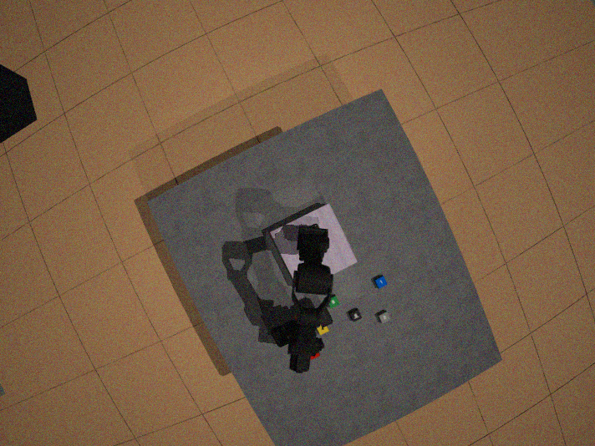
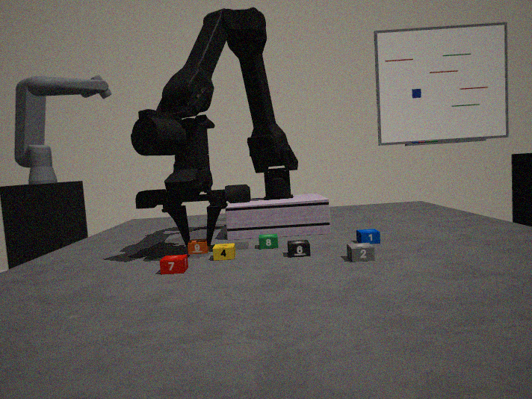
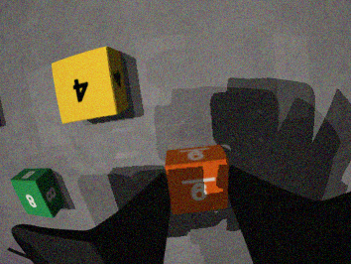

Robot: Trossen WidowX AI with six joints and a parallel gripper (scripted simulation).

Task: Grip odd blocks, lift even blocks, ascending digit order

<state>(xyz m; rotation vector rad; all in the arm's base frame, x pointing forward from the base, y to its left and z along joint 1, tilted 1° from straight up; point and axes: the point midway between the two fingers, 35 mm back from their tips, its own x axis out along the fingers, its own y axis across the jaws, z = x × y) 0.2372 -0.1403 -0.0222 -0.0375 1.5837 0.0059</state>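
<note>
Now: the orange 9 block right at my gripper tip. Round my gripper tip: red 7 block: 12 cm ahead, 1 cm to the right; then yellow 4 block: 6 cm ahead, 5 cm to the left; then green 8 block: 12 cm to the left, 1 cm behind.
</note>
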